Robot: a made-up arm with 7 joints. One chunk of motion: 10 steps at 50 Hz.
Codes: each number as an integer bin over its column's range. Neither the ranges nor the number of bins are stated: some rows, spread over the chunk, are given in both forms.
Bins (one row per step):
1: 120 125 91 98 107 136 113
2: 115 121 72 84 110 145 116
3: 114 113 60 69 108 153 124
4: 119 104 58 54 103 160 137
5: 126 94 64 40 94 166 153
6: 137 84 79 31 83 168 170
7: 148 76 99 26 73 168 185
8: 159 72 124 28 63 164 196
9: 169 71 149 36 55 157 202
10: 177 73 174 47 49 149 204
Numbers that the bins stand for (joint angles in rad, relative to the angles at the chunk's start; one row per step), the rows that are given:
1: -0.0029 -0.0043 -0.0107 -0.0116 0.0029 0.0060 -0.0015
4: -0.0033 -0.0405 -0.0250 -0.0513 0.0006 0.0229 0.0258
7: 0.0080 -0.0889 -0.0073 -0.0765 -0.0171 0.0286 0.0804
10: 0.0194 -0.0940 0.0251 -0.0576 -0.0312 0.0152 0.1020
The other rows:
2: -0.0049 -0.0112 -0.0189 -0.0242 0.0047 0.0124 0.0019
3: -0.0053 -0.0250 -0.0241 -0.0378 0.0035 0.0180 0.0110
5: -0.0006 -0.0578 -0.0224 -0.0639 -0.0047 0.0272 0.0440
6: 0.0037 -0.0751 -0.0159 -0.0720 -0.0112 0.0286 0.0633
8: 0.0124 -0.0958 0.0035 -0.0747 -0.0229 0.0258 0.0929
9: 0.0163 -0.0975 0.0143 -0.0675 -0.0276 0.0208 0.0997

